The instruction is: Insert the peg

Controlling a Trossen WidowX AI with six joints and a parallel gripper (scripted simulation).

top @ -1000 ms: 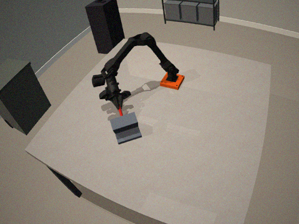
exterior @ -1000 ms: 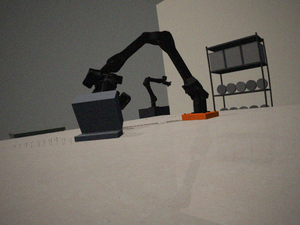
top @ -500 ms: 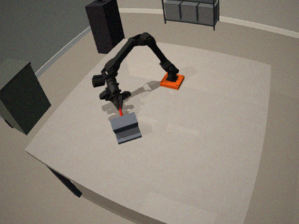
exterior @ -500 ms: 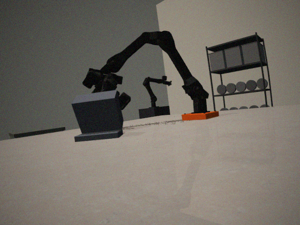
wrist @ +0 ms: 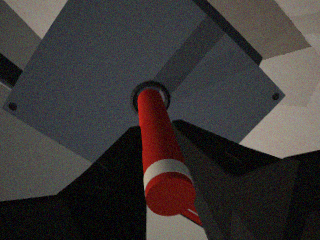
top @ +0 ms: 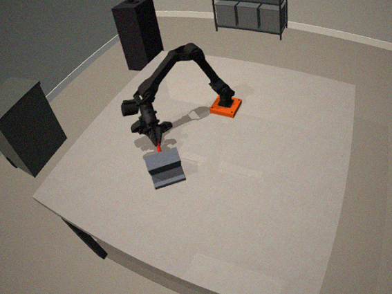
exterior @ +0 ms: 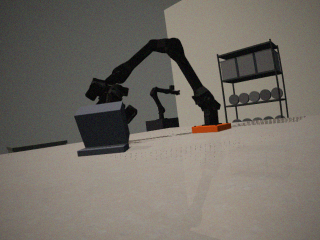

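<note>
My gripper tip is 40 mm to the right of the grey sloped panel, 40 mm short of it and 30 mm above it. Round my gripper tip: round red peg: 10 mm to the right, 10 mm behind, 10 mm above.
</note>
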